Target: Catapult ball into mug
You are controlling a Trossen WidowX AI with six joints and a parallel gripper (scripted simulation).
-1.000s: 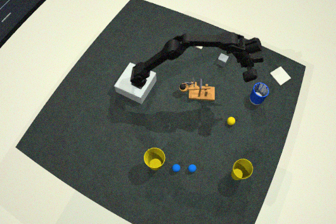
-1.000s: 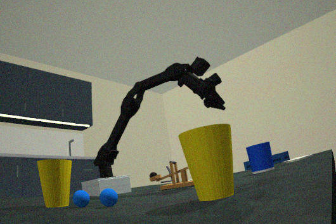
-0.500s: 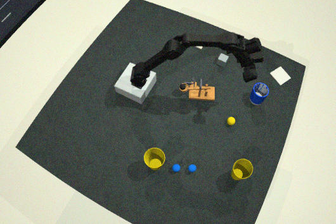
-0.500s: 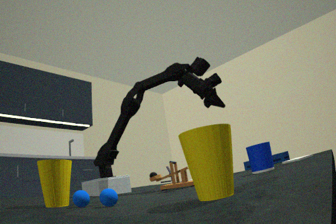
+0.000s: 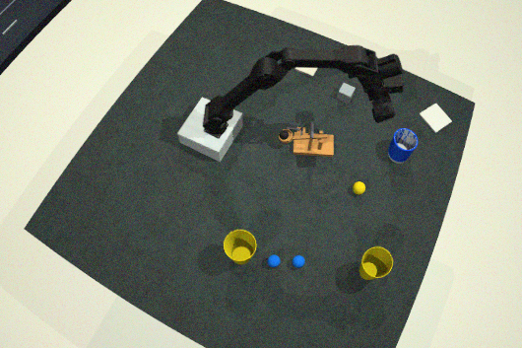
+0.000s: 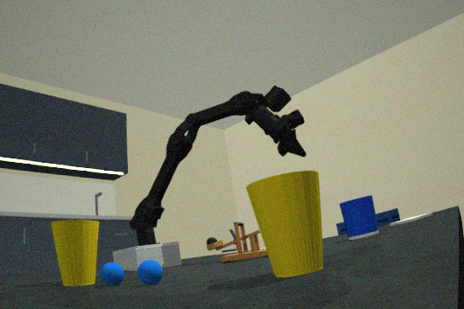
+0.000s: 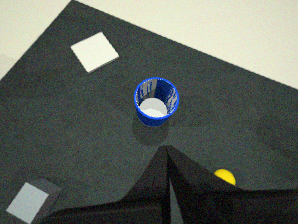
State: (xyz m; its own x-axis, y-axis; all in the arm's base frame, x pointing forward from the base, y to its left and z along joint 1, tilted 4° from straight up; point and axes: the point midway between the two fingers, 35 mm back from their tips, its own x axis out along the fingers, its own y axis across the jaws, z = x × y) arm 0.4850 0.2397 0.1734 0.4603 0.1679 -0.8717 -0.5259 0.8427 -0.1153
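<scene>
Now: gripper tip 280 mm past the dark ball, 190 mm above it and 140 mm to the left of it. Also, from my gripper tip: blue mug: 230 mm below, 100 mm ahead, 40 mm to the left; yellow ball: 230 mm below, 170 mm to the right, 30 mm ahead; wooden catapult: 220 mm behind, 200 mm below, 100 mm to the right.
</scene>
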